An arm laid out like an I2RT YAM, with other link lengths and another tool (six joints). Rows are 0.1 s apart.
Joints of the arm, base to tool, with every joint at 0 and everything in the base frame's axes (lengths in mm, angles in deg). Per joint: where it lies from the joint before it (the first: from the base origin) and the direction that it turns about. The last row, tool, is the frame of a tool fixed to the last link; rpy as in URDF.
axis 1: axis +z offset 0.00 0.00 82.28
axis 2: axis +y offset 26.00 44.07 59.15
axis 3: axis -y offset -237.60 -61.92 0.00
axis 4: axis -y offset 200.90 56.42 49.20
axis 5: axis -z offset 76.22 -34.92 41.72
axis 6: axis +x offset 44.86 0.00 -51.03
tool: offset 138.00 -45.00 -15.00 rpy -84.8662 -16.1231 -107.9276
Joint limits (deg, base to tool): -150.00..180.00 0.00..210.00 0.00..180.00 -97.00..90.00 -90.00..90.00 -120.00..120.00
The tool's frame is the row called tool.
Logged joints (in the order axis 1, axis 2, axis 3, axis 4, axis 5, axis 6), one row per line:
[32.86, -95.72, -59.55, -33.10, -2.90, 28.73]
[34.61, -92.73, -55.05, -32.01, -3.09, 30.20]
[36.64, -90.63, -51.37, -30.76, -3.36, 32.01]
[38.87, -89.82, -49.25, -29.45, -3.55, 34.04]
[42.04, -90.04, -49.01, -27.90, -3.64, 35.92]
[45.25, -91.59, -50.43, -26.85, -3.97, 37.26]
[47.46, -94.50, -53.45, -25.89, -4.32, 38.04]
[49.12, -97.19, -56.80, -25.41, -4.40, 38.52]
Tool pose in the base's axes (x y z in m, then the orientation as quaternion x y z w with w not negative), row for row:
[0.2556, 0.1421, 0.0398, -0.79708, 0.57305, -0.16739, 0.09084]
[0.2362, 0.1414, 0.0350, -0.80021, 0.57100, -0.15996, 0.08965]
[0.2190, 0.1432, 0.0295, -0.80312, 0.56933, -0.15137, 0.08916]
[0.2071, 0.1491, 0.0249, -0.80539, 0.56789, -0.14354, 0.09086]
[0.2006, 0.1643, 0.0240, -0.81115, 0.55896, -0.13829, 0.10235]
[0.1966, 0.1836, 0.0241, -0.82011, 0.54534, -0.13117, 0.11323]
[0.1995, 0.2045, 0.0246, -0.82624, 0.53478, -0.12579, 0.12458]
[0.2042, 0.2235, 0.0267, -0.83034, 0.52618, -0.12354, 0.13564]
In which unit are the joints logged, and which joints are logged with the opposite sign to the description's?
The joints are logged in degrees. Opposite sign: axis 2, axis 3.
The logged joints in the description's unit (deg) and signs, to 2 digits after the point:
[32.86, 95.72, 59.55, -33.10, -2.90, 28.73]
[34.61, 92.73, 55.05, -32.01, -3.09, 30.20]
[36.64, 90.63, 51.37, -30.76, -3.36, 32.01]
[38.87, 89.82, 49.25, -29.45, -3.55, 34.04]
[42.04, 90.04, 49.01, -27.90, -3.64, 35.92]
[45.25, 91.59, 50.43, -26.85, -3.97, 37.26]
[47.46, 94.50, 53.45, -25.89, -4.32, 38.04]
[49.12, 97.19, 56.80, -25.41, -4.40, 38.52]

